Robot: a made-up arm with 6 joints.
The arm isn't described. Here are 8 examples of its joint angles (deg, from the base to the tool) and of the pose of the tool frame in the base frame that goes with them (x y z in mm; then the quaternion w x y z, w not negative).
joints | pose
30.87 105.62 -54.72 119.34 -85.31 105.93 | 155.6 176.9 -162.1 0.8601 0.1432 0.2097 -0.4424
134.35 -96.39 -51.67 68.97 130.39 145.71 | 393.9 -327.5 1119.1 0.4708 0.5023 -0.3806 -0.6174
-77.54 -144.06 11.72 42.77 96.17 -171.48 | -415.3 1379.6 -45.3 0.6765 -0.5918 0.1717 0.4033
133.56 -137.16 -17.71 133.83 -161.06 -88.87 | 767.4 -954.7 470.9 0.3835 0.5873 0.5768 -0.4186
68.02 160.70 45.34 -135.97 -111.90 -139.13 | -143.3 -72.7 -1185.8 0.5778 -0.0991 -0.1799 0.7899
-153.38 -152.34 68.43 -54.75 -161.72 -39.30 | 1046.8 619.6 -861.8 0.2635 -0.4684 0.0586 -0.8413
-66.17 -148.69 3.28 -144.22 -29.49 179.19 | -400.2 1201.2 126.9 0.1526 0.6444 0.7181 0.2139
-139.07 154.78 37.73 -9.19 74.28 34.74 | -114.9 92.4 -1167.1 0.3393 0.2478 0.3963 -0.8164
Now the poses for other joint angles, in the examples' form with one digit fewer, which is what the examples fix.
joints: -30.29 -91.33 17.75 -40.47 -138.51 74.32
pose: -1115 522 1353 0.683 -0.673 0.199 0.201
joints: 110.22 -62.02 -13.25 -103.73 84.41 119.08
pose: 49 -233 1570 0.941 0.162 0.092 0.282
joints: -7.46 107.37 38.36 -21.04 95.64 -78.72
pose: 1219 -298 -607 0.723 0.605 -0.330 -0.043
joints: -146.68 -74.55 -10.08 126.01 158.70 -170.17
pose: 658 329 1635 0.626 0.526 0.385 -0.428
